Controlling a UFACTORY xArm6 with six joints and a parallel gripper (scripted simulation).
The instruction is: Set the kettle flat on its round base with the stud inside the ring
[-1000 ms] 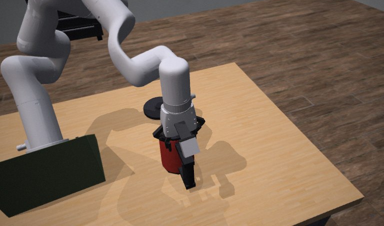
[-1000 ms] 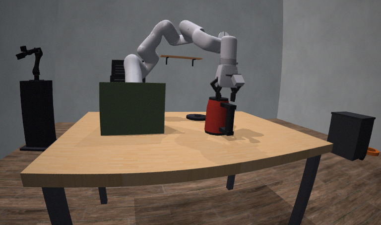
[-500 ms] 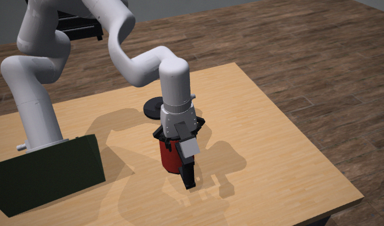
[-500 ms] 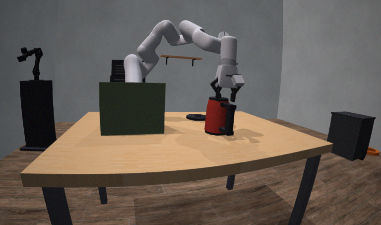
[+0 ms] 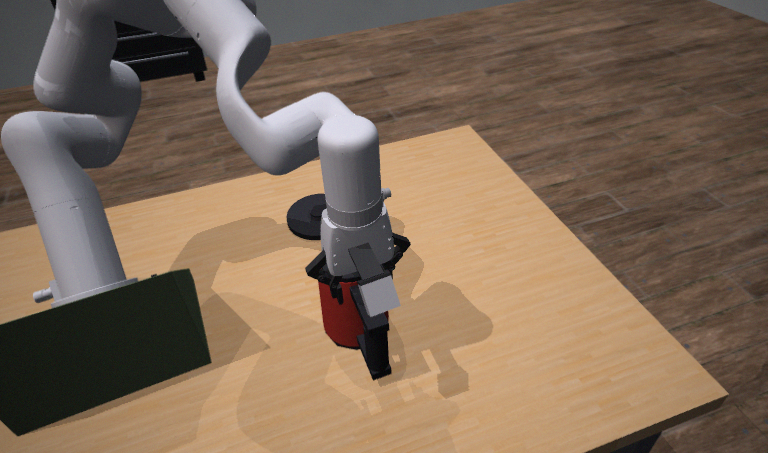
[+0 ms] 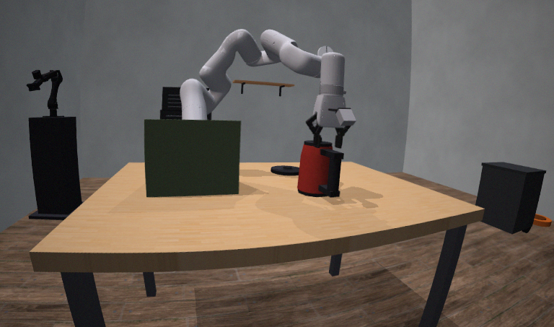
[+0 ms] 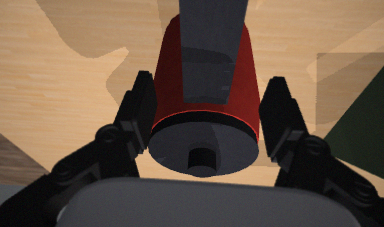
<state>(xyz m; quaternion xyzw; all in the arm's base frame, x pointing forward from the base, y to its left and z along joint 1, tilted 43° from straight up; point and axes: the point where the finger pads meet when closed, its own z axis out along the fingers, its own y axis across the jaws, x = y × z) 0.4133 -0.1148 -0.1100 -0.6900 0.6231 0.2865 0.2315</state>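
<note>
My gripper is now 90 mm above the red kettle and 40 mm to the right of it. The rest, counted from my hand: round black base 390 mm to the left, 170 mm below, 10 mm behind.
</note>
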